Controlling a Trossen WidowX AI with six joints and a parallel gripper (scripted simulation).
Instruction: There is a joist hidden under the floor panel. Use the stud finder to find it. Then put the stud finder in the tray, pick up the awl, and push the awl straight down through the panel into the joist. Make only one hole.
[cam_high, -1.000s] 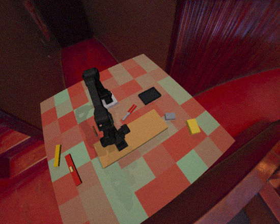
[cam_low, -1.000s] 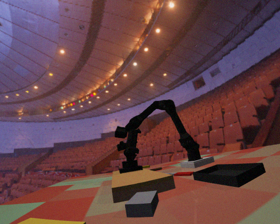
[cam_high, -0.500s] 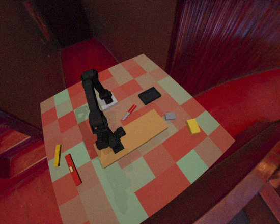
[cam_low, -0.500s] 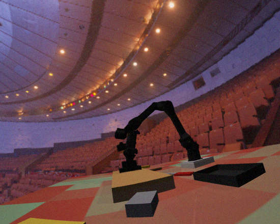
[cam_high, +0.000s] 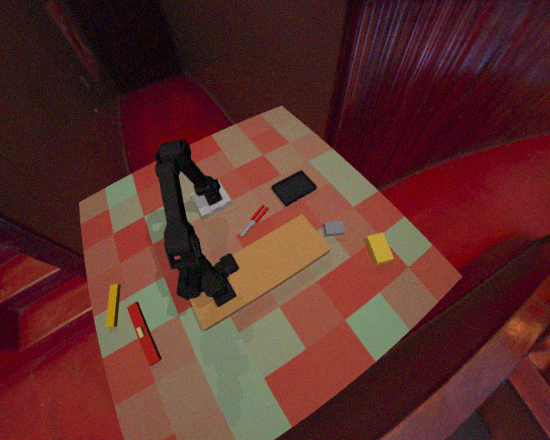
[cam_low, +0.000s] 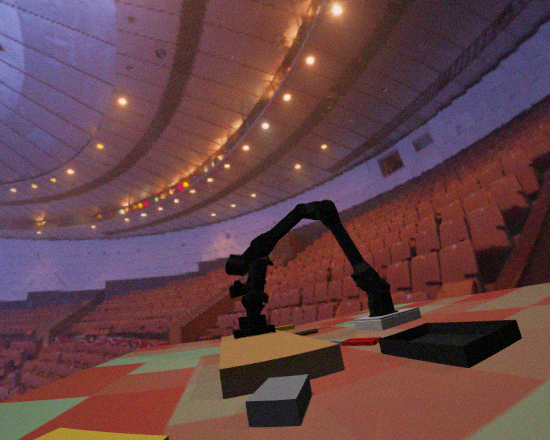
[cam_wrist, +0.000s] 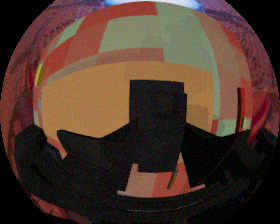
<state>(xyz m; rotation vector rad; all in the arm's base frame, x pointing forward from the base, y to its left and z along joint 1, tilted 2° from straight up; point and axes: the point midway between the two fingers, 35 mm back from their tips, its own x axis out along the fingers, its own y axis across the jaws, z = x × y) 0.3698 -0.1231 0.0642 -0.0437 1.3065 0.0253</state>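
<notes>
Right now my gripper tip is 46 cm to the right of the black tray, 25 cm past it and 5 cm above it. The rest, counted from my gripper tip: awl (16 cm behind, 8 cm to the right, 6 cm below); then red level (33 cm to the right, 5 cm below); then stud finder (2 cm above, 1 cm ahead).
</notes>
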